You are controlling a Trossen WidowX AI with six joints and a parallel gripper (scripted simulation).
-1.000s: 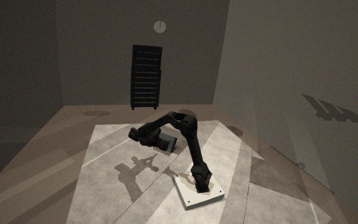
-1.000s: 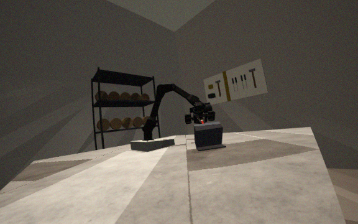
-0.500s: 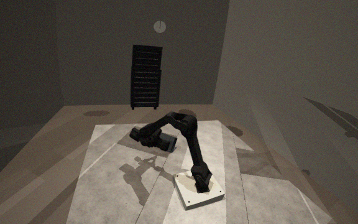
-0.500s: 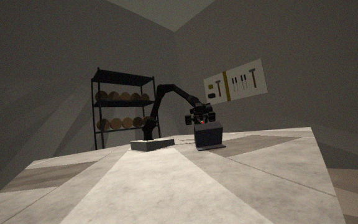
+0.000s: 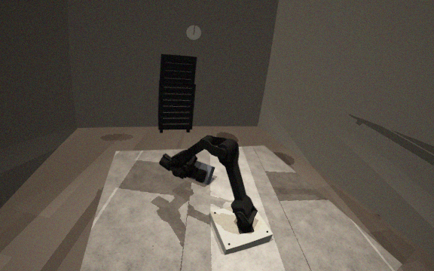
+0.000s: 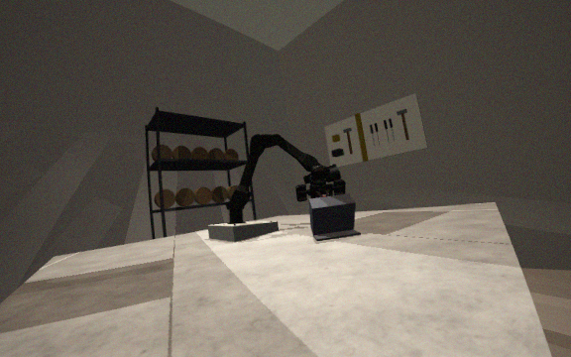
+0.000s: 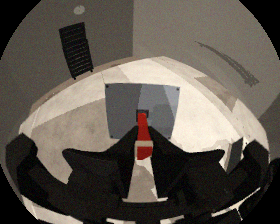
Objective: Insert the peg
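My gripper tip is 1 cm past the red peg, 1 cm to the right of it and 1 cm below it. Round my gripper tip: sloped grey-blue panel: 6 cm ahead, 4 cm to the right, 4 cm below.
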